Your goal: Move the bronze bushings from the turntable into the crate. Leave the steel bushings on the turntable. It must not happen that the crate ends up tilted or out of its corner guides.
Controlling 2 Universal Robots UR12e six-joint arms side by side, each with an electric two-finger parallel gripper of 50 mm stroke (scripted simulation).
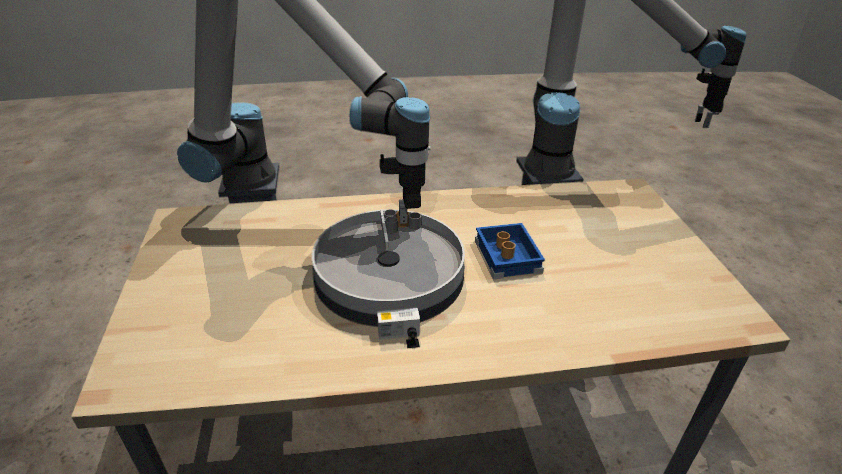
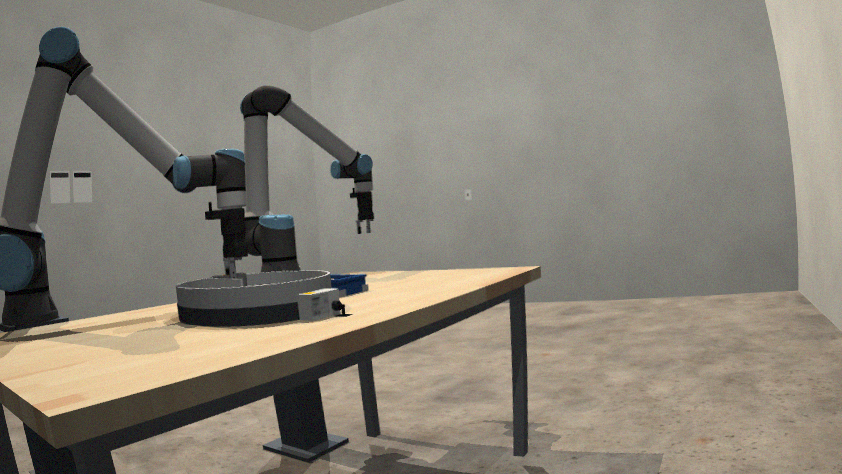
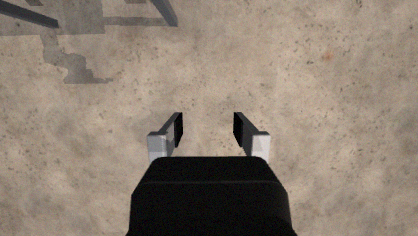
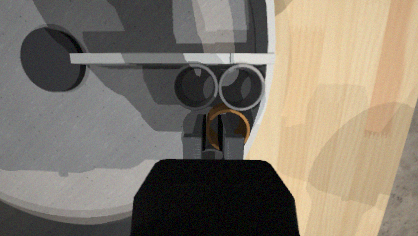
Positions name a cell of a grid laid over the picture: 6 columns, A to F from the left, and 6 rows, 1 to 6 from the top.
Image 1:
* my left gripper: E2
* my right gripper: C3
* blue crate: D4
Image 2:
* my right gripper: B4
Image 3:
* my left gripper: C4
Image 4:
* my right gripper: D4
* bronze bushing: D4
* steel bushing: D3
